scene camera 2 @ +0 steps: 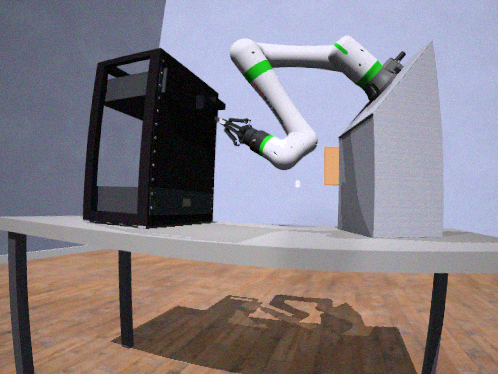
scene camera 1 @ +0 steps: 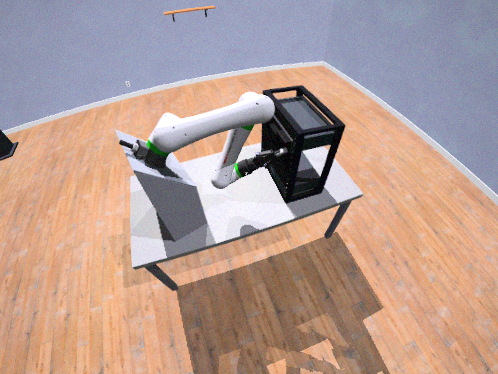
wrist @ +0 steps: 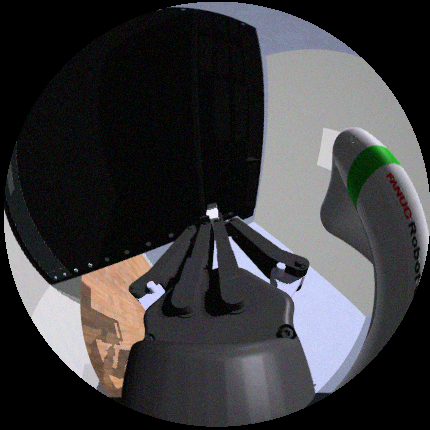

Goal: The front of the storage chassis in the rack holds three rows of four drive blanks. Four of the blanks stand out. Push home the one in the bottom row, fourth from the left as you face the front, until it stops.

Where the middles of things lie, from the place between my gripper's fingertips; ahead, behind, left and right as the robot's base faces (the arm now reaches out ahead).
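You'd find the black rack [scene camera 2: 177, 157] 160 mm below my hand, and it's 170 mm ahead of the hand and 170 mm to the left of it.
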